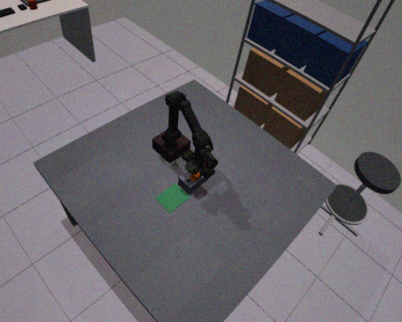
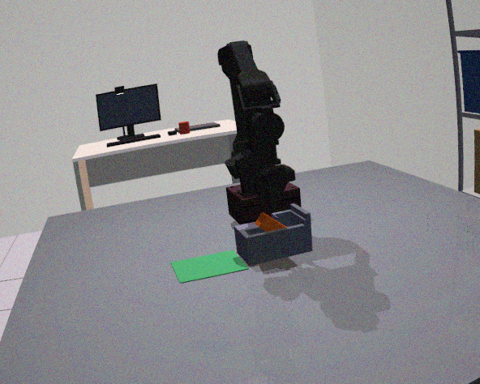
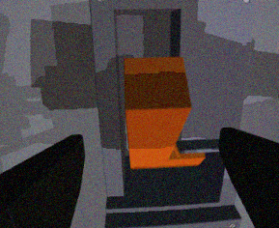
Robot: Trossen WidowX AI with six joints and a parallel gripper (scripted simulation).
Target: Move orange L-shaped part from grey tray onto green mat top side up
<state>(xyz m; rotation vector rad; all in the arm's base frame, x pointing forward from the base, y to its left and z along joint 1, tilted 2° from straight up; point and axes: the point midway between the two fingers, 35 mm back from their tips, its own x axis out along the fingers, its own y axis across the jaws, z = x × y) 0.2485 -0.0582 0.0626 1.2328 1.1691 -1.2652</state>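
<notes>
The orange L-shaped part lies 7 cm below my gripper tip, 3 cm to the left of it and 2 cm behind it. From my gripper tip the other things lie so: green mat 14 cm to the right, 12 cm below, 3 cm behind.
</notes>
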